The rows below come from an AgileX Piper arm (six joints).
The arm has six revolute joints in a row. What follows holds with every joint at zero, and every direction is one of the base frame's.
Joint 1 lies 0.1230 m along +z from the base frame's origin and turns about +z.
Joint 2 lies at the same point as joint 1 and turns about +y.
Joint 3 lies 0.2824 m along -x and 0.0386 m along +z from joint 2 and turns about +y.
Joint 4 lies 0.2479 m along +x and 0.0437 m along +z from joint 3 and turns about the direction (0.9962, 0, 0.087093).
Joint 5 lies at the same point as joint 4 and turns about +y.
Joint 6 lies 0.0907 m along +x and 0.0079 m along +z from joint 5 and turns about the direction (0.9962, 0, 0.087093).
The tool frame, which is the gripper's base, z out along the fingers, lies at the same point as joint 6; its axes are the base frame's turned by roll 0.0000, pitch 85.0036 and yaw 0.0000 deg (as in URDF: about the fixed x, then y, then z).
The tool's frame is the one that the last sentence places.
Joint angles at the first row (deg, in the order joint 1, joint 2, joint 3, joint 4, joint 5, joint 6):
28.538, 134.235, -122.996, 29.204, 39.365, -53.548
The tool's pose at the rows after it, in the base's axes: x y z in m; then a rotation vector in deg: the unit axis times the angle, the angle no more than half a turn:
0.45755, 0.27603, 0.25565, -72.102, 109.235, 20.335
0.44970, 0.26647, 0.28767, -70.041, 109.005, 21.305
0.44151, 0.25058, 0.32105, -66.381, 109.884, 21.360
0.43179, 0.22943, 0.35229, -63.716, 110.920, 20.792
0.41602, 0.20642, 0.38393, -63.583, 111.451, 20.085
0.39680, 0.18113, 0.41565, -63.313, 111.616, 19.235
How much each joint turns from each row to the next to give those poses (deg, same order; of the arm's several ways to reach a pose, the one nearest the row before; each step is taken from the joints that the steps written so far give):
-0.588, -2.098, -0.741, -0.653, 3.076, 1.170
-0.643, -3.522, -0.407, -0.312, 2.556, 2.450
-1.128, -3.952, -0.221, -1.574, 2.423, 4.234
-1.718, -4.088, -0.002, -1.438, 3.296, 3.032
-1.934, -4.513, 0.007, -0.662, 5.005, 0.818
-2.309, -4.751, -0.003, -0.141, 4.991, 0.283

